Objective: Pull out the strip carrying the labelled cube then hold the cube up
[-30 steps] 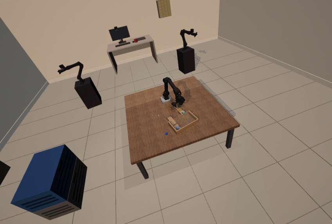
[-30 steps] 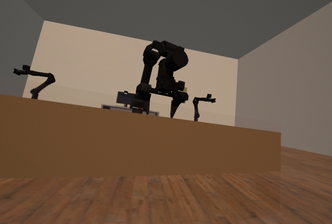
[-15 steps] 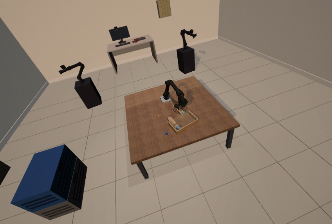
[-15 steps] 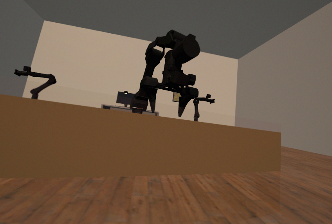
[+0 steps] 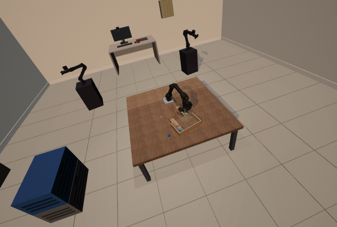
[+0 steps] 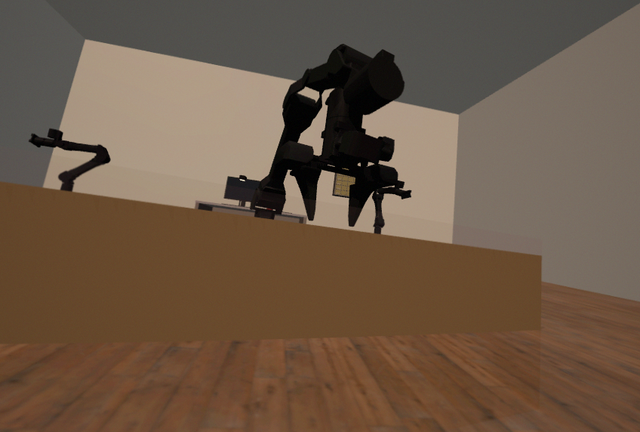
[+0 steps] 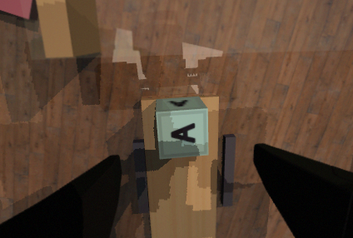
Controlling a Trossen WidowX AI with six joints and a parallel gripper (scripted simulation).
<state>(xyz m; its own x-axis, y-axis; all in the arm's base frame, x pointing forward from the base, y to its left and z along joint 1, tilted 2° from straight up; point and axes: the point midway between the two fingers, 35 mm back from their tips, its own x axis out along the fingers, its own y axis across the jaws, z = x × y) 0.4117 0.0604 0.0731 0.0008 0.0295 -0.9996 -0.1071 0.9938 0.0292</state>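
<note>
Right now my gripper tip is 11 cm past the plain strip, 6 cm above it and 1 cm to the left of it. Round my gripper tip: blue item: 34 cm to the right, 19 cm ahead, 6 cm below.
</note>
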